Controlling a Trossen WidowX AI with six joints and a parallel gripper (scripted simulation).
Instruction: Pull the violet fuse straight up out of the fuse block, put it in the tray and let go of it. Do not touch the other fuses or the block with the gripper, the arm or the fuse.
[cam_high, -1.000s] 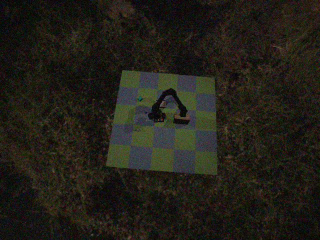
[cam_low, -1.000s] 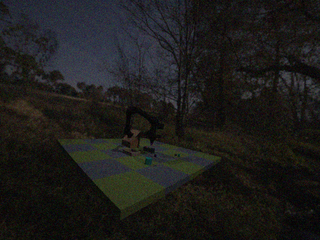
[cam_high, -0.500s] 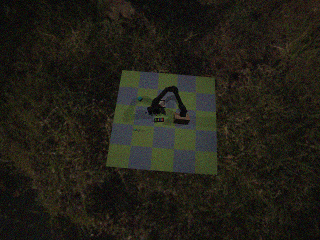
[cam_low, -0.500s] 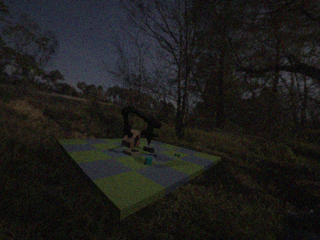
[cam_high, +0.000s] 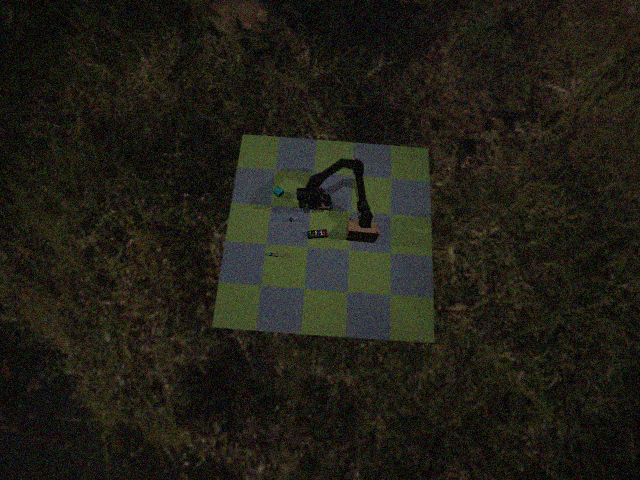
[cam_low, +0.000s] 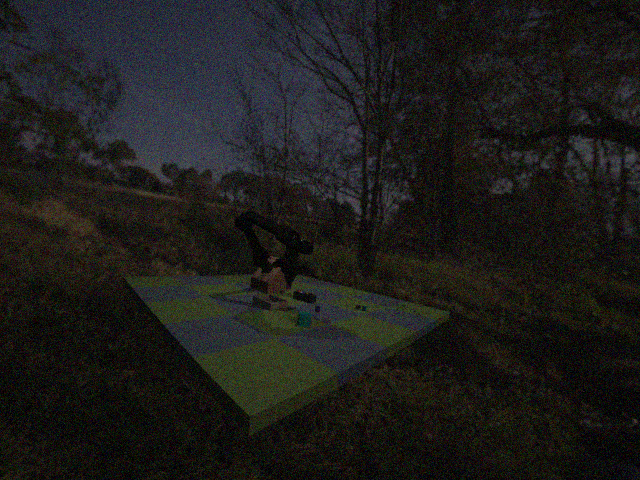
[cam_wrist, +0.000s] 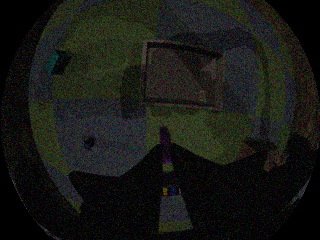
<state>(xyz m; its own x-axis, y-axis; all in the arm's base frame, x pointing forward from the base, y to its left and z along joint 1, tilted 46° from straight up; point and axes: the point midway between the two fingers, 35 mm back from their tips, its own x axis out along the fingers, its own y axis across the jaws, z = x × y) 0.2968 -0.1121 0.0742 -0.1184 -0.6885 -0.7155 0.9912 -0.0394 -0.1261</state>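
Now: the pale tray 90 mm below my gripper tip, 70 mm to the right of it and 40 mm behind it. Round my gripper tip: small dark violet bit (150 mm ahead, 80 mm below, 50 mm to the left); then teal cube (230 mm ahead, 140 mm to the right, 70 mm below); then violet fuse (10 mm below).
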